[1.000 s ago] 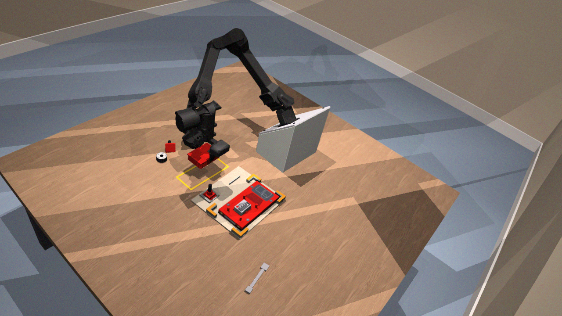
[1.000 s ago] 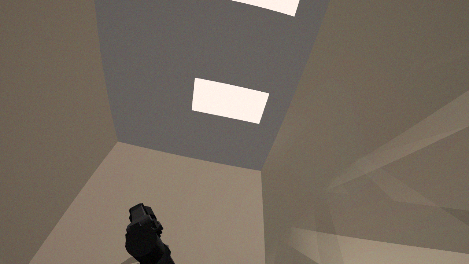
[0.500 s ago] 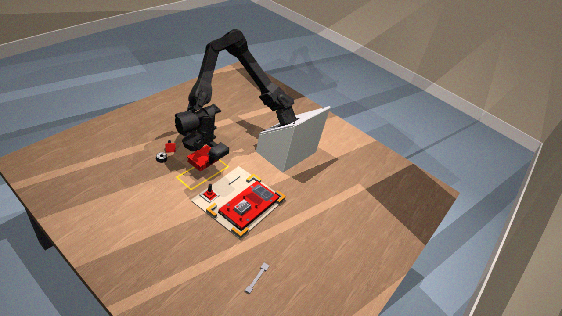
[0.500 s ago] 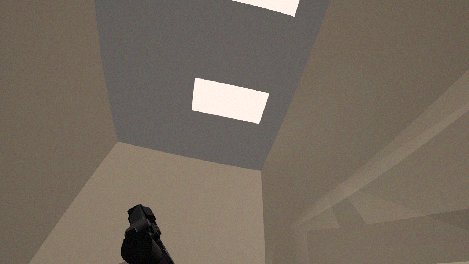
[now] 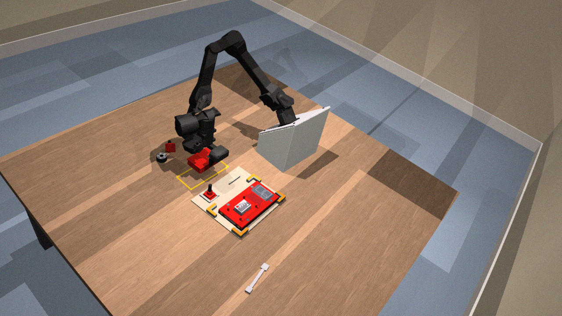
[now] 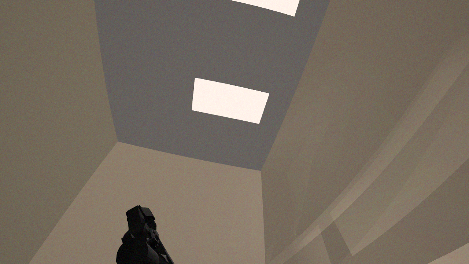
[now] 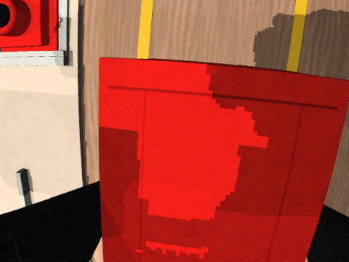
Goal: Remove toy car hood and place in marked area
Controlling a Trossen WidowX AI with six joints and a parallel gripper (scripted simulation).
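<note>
My gripper tip is 70 mm short of the red-and-black post, 100 mm to the right of it and 20 mm above it. Also, from my gripper tip: wheel: 70 mm ahead, 150 mm to the right, 50 mm below; then grey bar: 200 mm ahead, 430 mm to the left, 60 mm below; then red hood: right at my gripper tip.
</note>
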